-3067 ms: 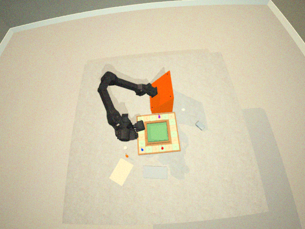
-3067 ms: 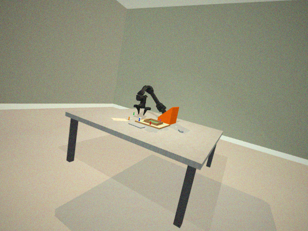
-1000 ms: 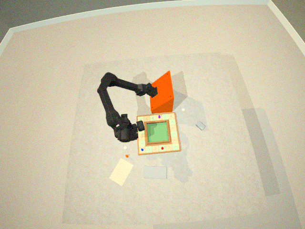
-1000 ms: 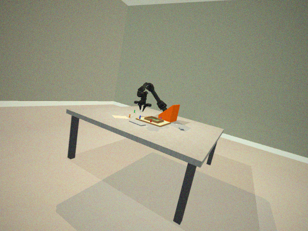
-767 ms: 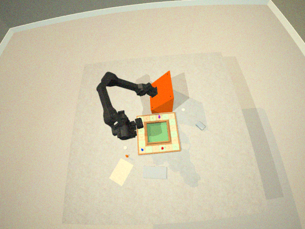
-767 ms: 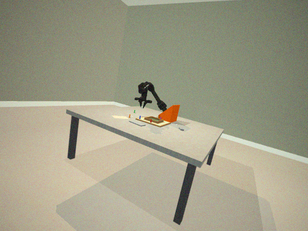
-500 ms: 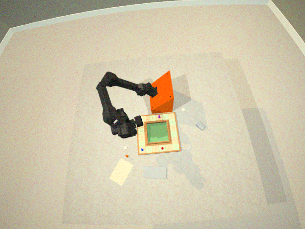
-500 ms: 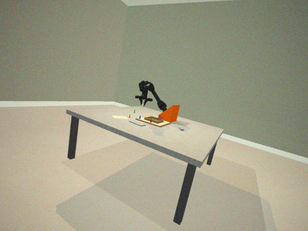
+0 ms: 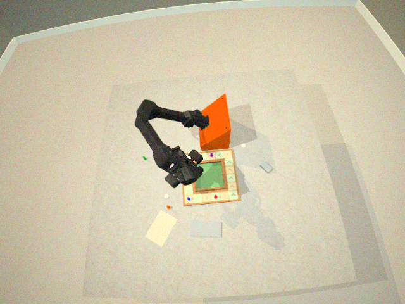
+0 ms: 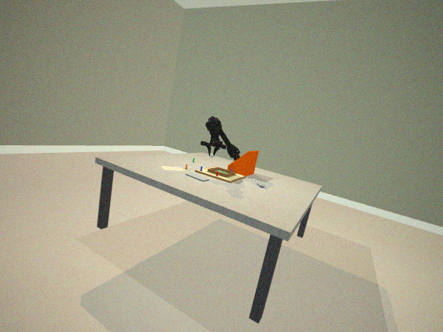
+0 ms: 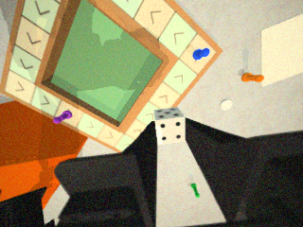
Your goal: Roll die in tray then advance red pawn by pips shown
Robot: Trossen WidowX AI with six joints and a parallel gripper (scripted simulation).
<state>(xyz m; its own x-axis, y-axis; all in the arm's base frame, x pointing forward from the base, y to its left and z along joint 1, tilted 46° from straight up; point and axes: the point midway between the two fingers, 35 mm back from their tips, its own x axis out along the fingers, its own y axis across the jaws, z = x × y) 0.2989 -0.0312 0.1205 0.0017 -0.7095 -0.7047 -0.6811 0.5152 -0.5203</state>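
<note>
The red pawn lies 10 cm ahead of my gripper tip, 13 cm to the left of it and 9 cm below it. Round my gripper tip: green tray 2 cm behind, 10 cm to the left, 11 cm below; then blue pawn 10 cm ahead, 1 cm to the right, 9 cm below; then white die right at my gripper tip.
</note>
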